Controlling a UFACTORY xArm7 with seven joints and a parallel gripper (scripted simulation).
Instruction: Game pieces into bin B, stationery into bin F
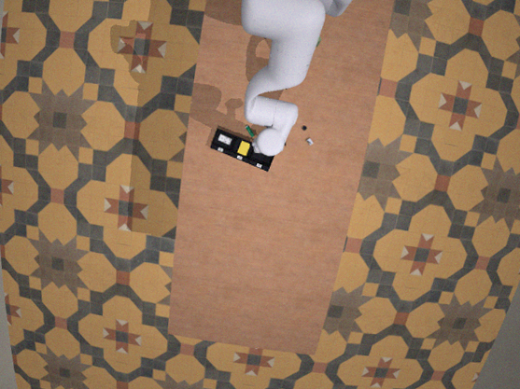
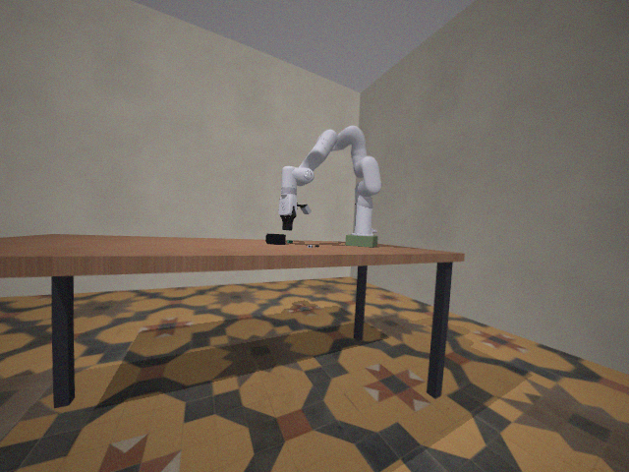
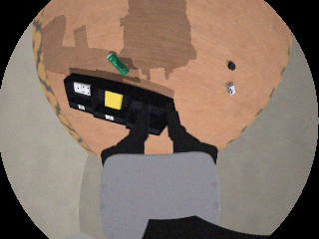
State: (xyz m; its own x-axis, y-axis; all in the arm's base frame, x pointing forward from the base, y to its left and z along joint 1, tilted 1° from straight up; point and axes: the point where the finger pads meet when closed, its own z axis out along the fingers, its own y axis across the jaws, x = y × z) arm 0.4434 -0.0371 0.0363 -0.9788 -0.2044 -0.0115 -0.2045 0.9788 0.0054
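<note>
The pale piece lies 40 mm behind my hand, 170 mm to the left of it and 80 mm below it. Also, from my hand: yellow block (20 mm ahead, 90 mm to the right, 80 mm below); then green piece (50 mm behind, 80 mm to the right, 80 mm below); then black triple bin (30 mm ahead, 90 mm to the right, 70 mm below).
</note>
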